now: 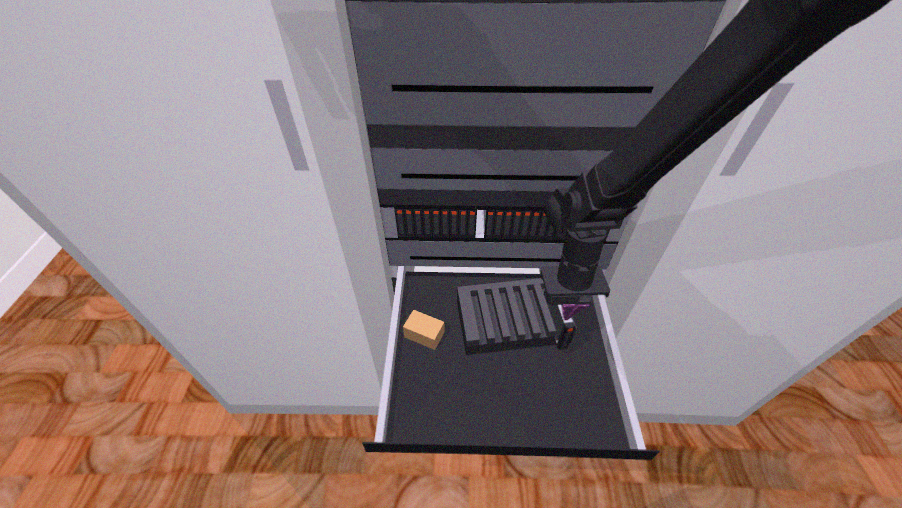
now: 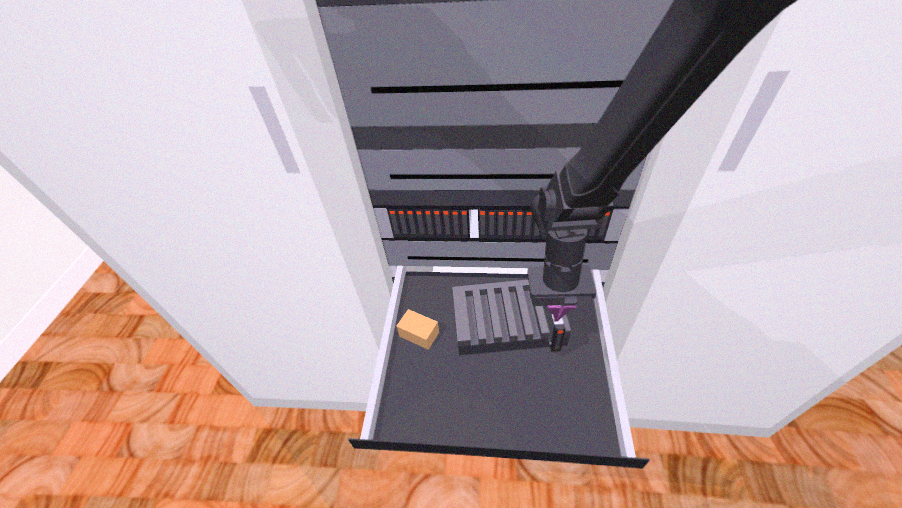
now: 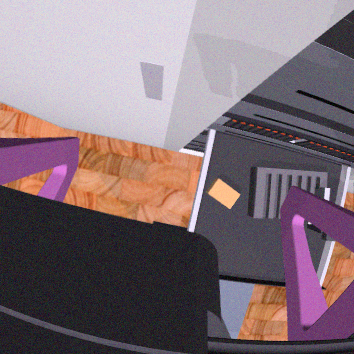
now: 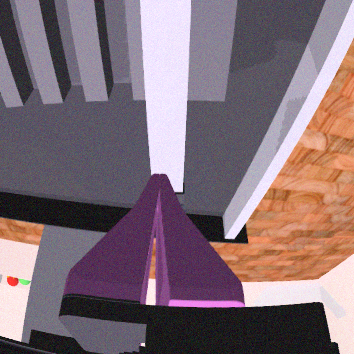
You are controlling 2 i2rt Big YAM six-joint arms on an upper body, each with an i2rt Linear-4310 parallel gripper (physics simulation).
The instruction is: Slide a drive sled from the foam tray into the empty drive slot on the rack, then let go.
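Places are measured from the left arm's base along level axes (x ahead, y left, z up), in millimetres.
Pixels of known places: left gripper, between the fingertips: (image 3: 185,174); right gripper, between the fingertips: (image 1: 565,317) (image 2: 555,319) (image 4: 158,182).
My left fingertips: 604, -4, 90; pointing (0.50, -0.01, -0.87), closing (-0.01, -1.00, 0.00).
Note:
Ahead of a thing's pixels: the offset from my left fingertips to its top centre, as dx, dy, dz. "spot": to the spot under its first point.
The drive sled @[-17, -424, -524] (image 1: 566,340) (image 2: 560,338) (image 4: 165,105) stands on edge at the right side of the grey foam tray @[+7, -345, -580] (image 1: 504,312) (image 2: 497,315) (image 3: 281,193) (image 4: 53,53); its top edge is white and its front end dark with a red mark. My right gripper (image 1: 571,310) (image 2: 560,310) (image 4: 158,182) is shut, its purple fingertips pressed together over the sled's near end, with nothing seen between them. The empty drive slot (image 1: 479,223) (image 2: 473,223) (image 3: 294,140) is a pale gap in the row of orange-marked drives on the rack. My left gripper (image 3: 185,174) is open, high and off to the left of the shelf.
The tray lies on a pull-out shelf with white side rails @[spot: -64, -107, -604] (image 1: 394,341) (image 2: 381,354). An orange box @[-29, -163, -596] (image 1: 424,328) (image 2: 417,328) (image 3: 223,193) sits left of the tray. Open grey cabinet doors (image 1: 188,189) (image 1: 789,252) flank the rack.

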